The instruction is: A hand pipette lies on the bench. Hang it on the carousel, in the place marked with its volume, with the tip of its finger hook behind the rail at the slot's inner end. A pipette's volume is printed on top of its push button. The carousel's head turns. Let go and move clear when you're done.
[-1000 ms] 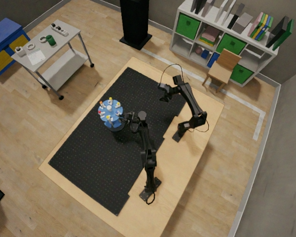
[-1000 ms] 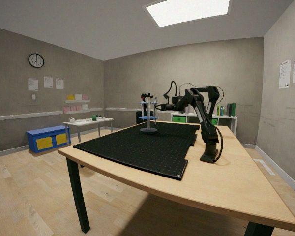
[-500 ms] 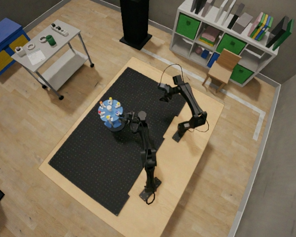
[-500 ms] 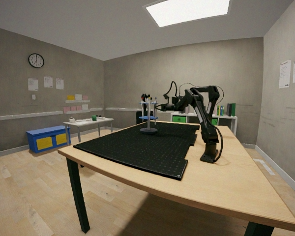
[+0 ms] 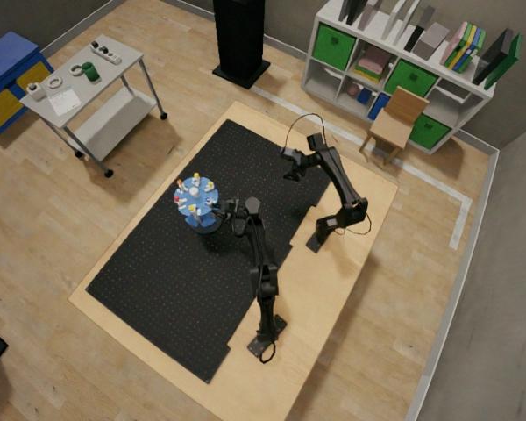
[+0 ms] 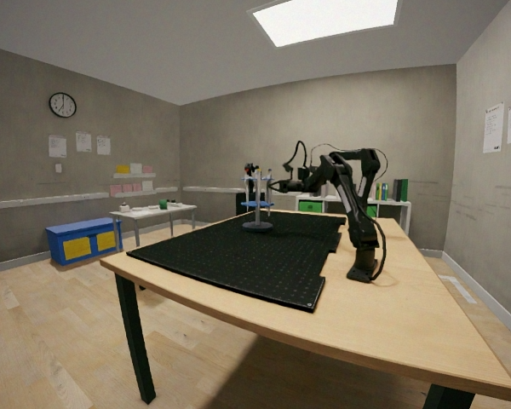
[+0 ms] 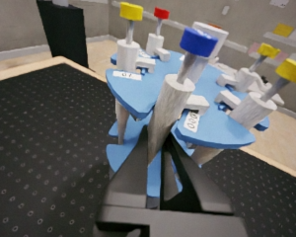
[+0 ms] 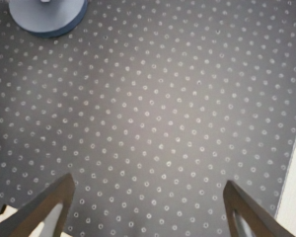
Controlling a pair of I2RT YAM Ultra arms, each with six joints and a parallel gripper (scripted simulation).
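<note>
My left hand is 30 mm above the white hand pipette, 10 mm to the left of it and 10 mm short of it.
</note>
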